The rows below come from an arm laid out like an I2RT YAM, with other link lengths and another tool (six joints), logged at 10 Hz.
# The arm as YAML. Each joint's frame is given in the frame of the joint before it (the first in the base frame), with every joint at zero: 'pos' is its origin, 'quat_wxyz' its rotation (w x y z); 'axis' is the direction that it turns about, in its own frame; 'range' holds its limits. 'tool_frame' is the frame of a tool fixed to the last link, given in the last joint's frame.
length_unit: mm
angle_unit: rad
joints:
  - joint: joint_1
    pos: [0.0, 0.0, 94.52]
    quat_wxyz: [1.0, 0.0, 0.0, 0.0]
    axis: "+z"
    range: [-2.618, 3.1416]
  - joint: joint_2
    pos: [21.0, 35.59, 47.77]
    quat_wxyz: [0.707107, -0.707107, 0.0, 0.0]
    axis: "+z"
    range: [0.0, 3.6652]
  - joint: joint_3
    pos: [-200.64, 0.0, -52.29]
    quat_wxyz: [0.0, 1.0, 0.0, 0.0]
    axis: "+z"
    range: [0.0, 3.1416]
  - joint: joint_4
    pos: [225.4, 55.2, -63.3]
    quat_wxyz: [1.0, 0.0, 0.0, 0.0]
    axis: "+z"
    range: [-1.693, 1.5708]
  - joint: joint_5
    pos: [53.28, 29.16, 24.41]
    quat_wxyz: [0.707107, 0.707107, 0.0, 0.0]
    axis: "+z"
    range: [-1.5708, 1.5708]
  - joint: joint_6
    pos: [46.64, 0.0, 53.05]
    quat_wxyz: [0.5, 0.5, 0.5, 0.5]
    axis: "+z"
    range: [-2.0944, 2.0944]
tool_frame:
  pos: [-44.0, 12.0, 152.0]
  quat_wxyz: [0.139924, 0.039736, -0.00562, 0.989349]
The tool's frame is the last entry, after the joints.
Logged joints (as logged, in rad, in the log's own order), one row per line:
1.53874 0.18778 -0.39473 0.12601 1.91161 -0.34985
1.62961 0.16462 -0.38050 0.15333 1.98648 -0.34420
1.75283 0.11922 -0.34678 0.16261 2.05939 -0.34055
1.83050 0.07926 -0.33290 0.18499 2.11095 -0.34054
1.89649 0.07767 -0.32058 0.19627 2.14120 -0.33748
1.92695 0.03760 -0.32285 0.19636 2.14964 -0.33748
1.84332 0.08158 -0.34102 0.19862 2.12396 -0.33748
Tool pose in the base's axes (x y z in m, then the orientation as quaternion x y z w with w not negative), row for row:
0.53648 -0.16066 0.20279 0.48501 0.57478 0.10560 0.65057
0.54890 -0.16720 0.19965 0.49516 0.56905 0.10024 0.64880
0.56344 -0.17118 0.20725 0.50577 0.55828 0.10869 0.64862
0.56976 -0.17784 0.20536 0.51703 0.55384 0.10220 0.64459
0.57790 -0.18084 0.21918 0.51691 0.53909 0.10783 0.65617
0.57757 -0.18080 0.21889 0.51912 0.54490 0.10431 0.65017
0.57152 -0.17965 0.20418 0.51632 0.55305 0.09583 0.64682
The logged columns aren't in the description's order. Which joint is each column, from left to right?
Columns, left to right: joint_3, joint_4, joint_6, joint_5, joint_2, joint_1.
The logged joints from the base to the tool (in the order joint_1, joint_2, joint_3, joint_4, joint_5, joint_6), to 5 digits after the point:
-0.34985 1.91161 1.53874 0.18778 0.12601 -0.39473
-0.34420 1.98648 1.62961 0.16462 0.15333 -0.38050
-0.34055 2.05939 1.75283 0.11922 0.16261 -0.34678
-0.34054 2.11095 1.83050 0.07926 0.18499 -0.33290
-0.33748 2.14120 1.89649 0.07767 0.19627 -0.32058
-0.33748 2.14964 1.92695 0.03760 0.19636 -0.32285
-0.33748 2.12396 1.84332 0.08158 0.19862 -0.34102

